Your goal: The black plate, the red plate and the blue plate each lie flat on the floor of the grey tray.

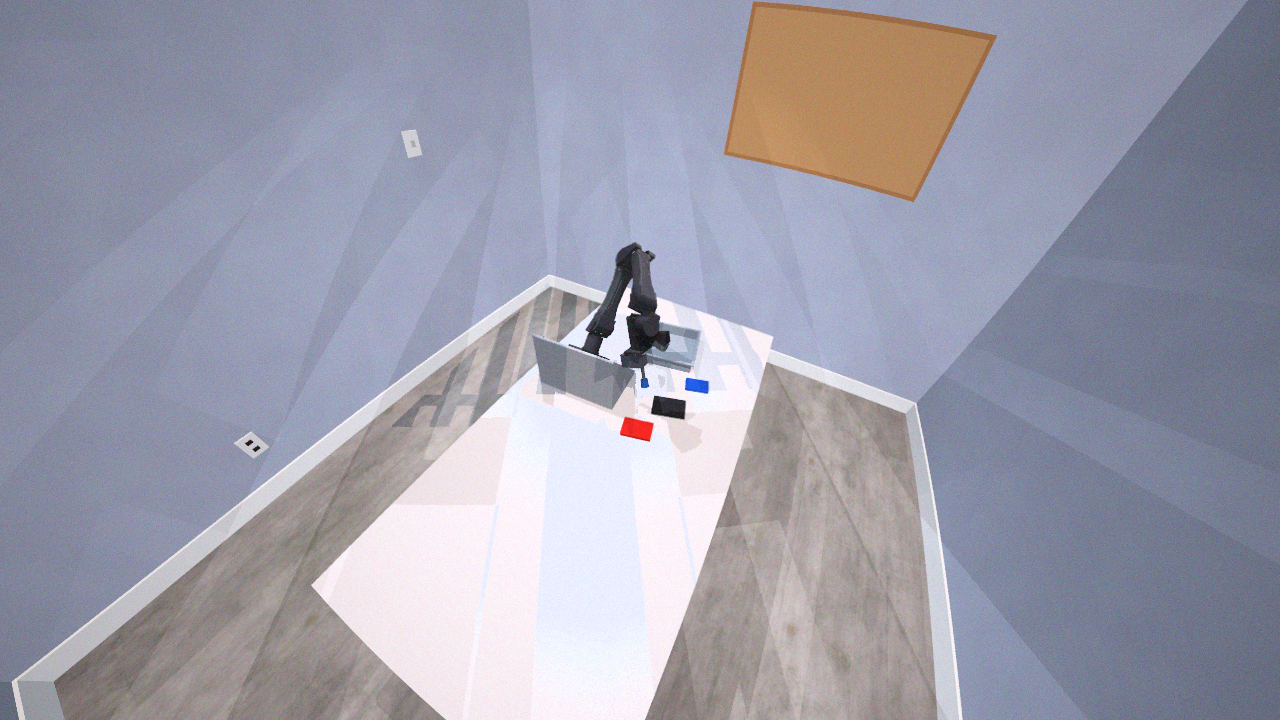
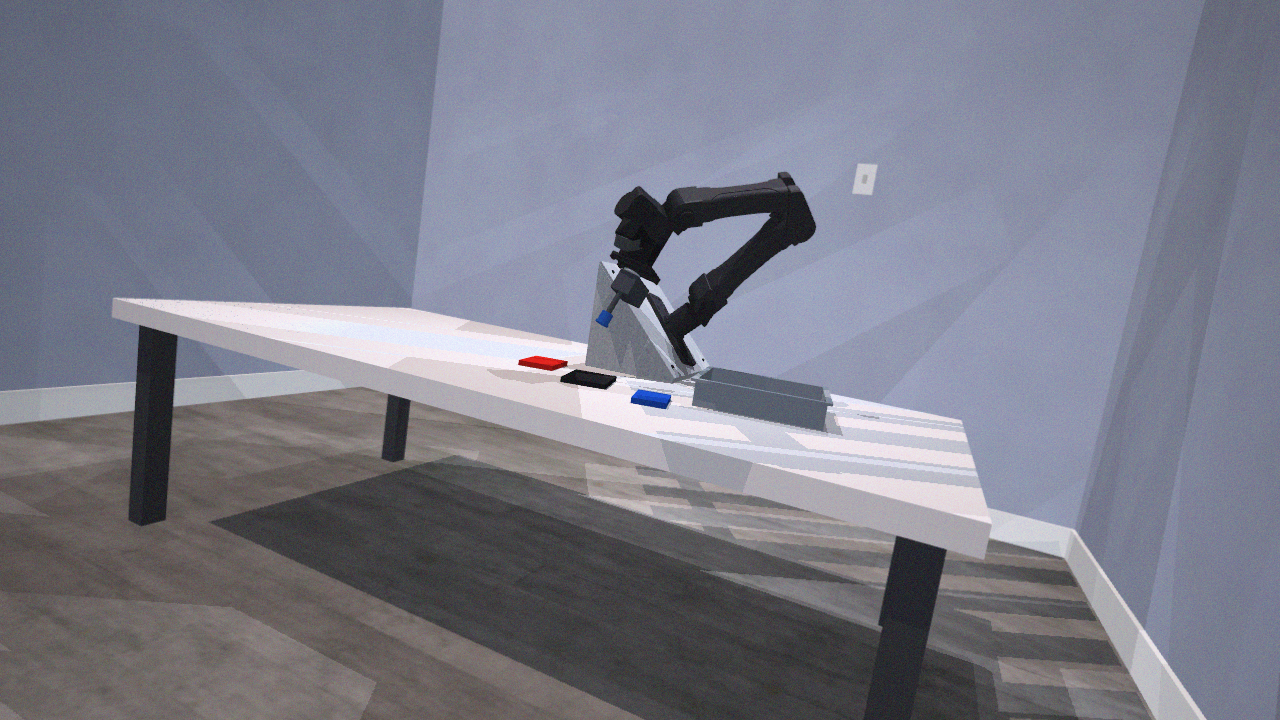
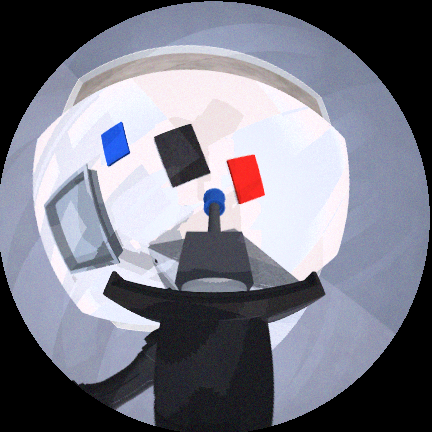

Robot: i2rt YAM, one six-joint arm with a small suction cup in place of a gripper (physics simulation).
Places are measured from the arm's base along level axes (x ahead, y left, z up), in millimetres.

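Pixels of known places: hand, tool point: (image 1: 645,386) (image 2: 601,323) (image 3: 213,197); arm's base, link origin: (image 2: 669,330).
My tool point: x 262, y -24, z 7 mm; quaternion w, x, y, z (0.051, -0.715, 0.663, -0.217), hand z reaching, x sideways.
Note:
Ahead of a thing's pixels: the offset from my tool point to its top centre. Level surfaces: height alone.
The red plate {dx +40, dy -103, dz -96 mm} (image 1: 637,428) (image 2: 542,362) (image 3: 246,179) lies flat on the table. The black plate {dx +85, dy +47, dz -97 mm} (image 1: 668,407) (image 2: 588,378) (image 3: 182,155) lies flat beside it, between the red plate and the blue plate {dx +127, dy +209, dz -96 mm} (image 1: 697,385) (image 2: 650,398) (image 3: 115,144), which also lies flat on the table. The grey tray {dx -62, dy +343, dz -56 mm} (image 1: 673,363) (image 2: 760,405) (image 3: 106,220) stands on the table past the blue plate; no plate shows in it. My suction cup (image 1: 644,383) (image 2: 604,318) (image 3: 214,201), a blue tip on a thin dark stem, hangs above the table near the black and red plates. It is open, touches no plate and carries nothing.
An upright grey panel (image 1: 581,372) (image 2: 614,331) stands on the table by the arm's base, close to the suction cup. The arm (image 1: 642,286) (image 2: 733,201) bends high over the table. The white table {dz -106 mm} (image 1: 590,555) (image 2: 358,335) holds the plates, tray and panel.

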